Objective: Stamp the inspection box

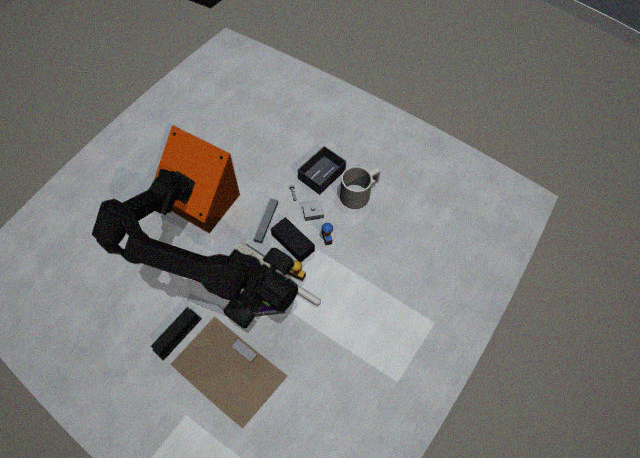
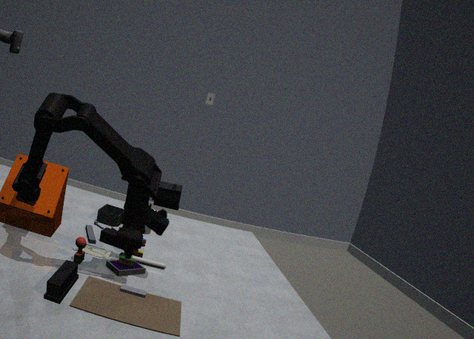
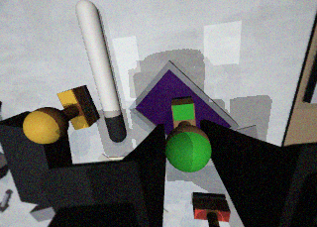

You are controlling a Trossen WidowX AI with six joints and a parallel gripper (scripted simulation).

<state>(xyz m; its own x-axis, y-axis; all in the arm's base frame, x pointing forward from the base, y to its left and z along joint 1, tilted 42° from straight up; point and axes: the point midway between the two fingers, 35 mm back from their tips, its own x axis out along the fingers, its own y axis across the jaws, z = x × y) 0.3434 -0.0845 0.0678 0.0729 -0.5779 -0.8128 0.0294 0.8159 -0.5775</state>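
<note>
My gripper tip is now 1 cm above the green-knobbed stamp. Also, from my gripper tip: yellow stamp 2 cm ahead, 10 cm to the left, 2 cm below; then marker 2 cm ahead, 7 cm to the left, 3 cm below; then purple ink pad 4 cm below.
</note>
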